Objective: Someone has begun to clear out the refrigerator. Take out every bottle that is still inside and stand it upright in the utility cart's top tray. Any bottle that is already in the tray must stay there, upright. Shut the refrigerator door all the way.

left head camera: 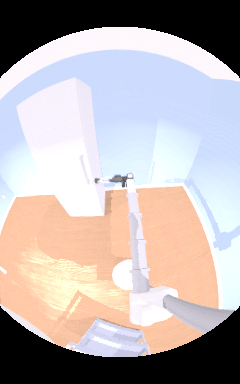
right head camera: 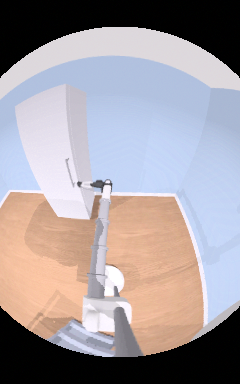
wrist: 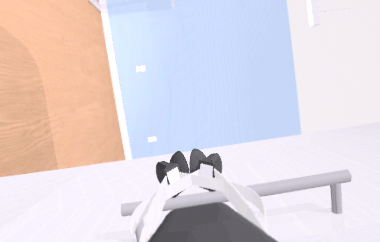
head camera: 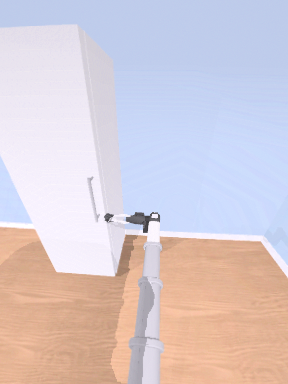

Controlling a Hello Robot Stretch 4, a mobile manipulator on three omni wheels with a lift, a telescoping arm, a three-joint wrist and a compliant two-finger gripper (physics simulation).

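Note:
The white refrigerator stands upright at the left. A thin seam runs behind its door's front edge; I cannot tell if the door is fully shut. The grey bar handle is on the door front. My gripper is shut and empty, fingertips close together, just right of the handle's lower end in the head view. In the wrist view the handle passes behind the fingers. No bottles show; the refrigerator's inside is hidden.
A grey-blue slatted structure, apparently the utility cart, is partly visible at the bottom of the side head views. My arm reaches across the wooden floor. Blue walls stand behind and to the right.

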